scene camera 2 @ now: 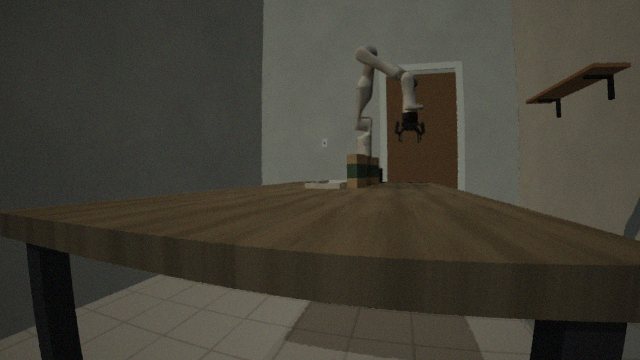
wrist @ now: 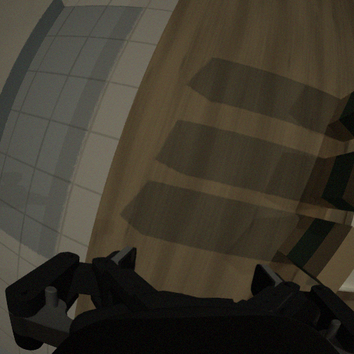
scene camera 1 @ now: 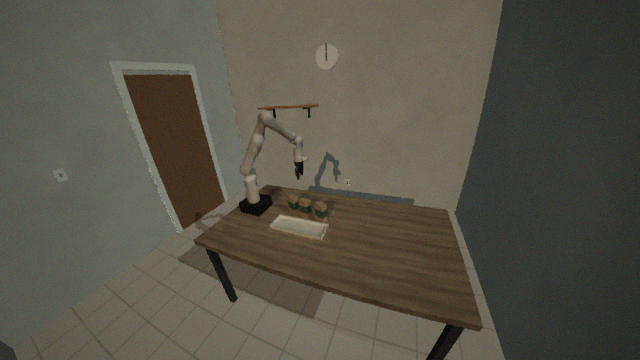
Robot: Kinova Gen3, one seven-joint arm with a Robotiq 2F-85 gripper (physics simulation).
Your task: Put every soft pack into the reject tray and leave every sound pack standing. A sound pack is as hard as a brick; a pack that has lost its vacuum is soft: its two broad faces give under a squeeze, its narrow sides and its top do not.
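Frame: origin at the arm's base, x ahead, y left, z up, level; metres.
Seen in the pictures: gripper, fingertip midpoint: (scene camera 2: pixel 409 142) (scene camera 1: pixel 300 177); arm's base at its link origin: (scene camera 1: pixel 254 200).
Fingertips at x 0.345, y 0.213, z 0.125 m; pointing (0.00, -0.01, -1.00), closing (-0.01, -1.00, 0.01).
Observation:
Pixels of each thing's top centre, then the offset from my fingertips to it. Level surfaces: height alone.
- base at its top centre: (scene camera 2: pixel 371 157) (scene camera 1: pixel 292 196) 0.012 m back, 0.195 m right, 0.075 m down
- white reject tray at its top centre: (scene camera 2: pixel 333 181) (scene camera 1: pixel 298 224) 0.081 m ahead, 0.385 m right, 0.194 m down
- wooden table at its surface level: 0.216 m down
Three tan packs with green bands stand upright in a row: the one nearest the base (scene camera 1: pixel 293 201) (wrist: pixel 314 245), the middle one (scene camera 1: pixel 305 205) (wrist: pixel 339 184) and the far one (scene camera 1: pixel 321 209) (scene camera 2: pixel 356 171) (wrist: pixel 348 120). In the second scene view the far pack partly hides the others. Their softness cannot be told by sight. The white reject tray (scene camera 1: pixel 299 227) (scene camera 2: pixel 325 185) lies beside the row, on the side away from the shelf wall, and looks empty. My gripper (scene camera 1: pixel 298 178) (scene camera 2: pixel 410 140) (wrist: pixel 194 270) is open and empty, pointing down high above the table, on the wall side of the row.
The wooden table (scene camera 1: pixel 390 245) (scene camera 2: pixel 320 220) (wrist: pixel 165 240) carries the arm's black base (scene camera 1: pixel 255 205) at its left end. The table's back edge shows left of centre in the wrist view. A wall shelf (scene camera 1: pixel 288 107) (scene camera 2: pixel 580 82) is mounted behind the arm, above the table's height.

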